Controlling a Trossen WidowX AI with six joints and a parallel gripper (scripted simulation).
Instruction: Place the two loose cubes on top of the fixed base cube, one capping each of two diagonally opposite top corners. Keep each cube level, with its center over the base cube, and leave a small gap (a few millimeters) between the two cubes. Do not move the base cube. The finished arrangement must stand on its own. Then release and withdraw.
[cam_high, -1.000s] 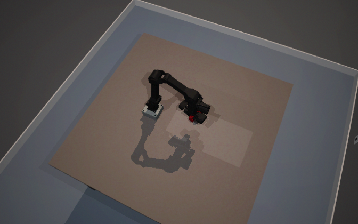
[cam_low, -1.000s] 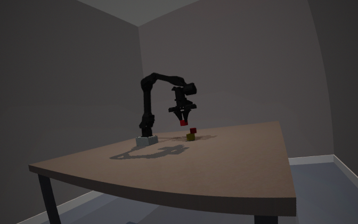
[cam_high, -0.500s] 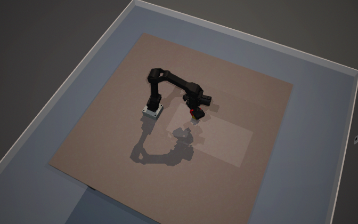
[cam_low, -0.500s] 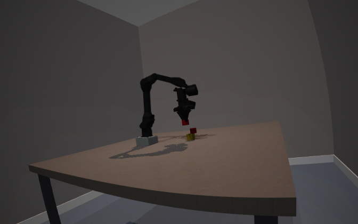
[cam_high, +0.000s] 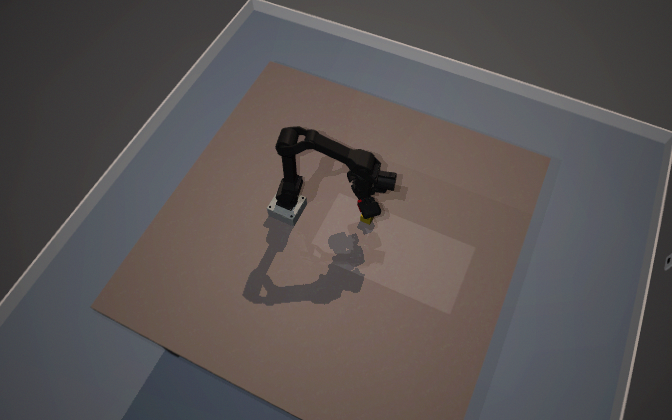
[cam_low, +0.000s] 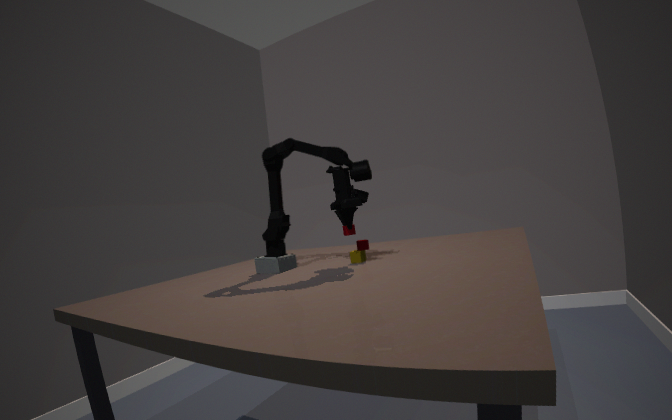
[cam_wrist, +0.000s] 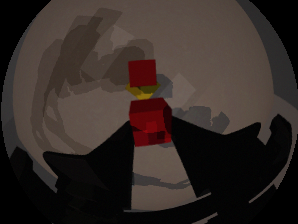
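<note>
The yellow base cube is 10 mm ahead of my gripper tip, 10 mm to the left of it and 100 mm below it.
</note>
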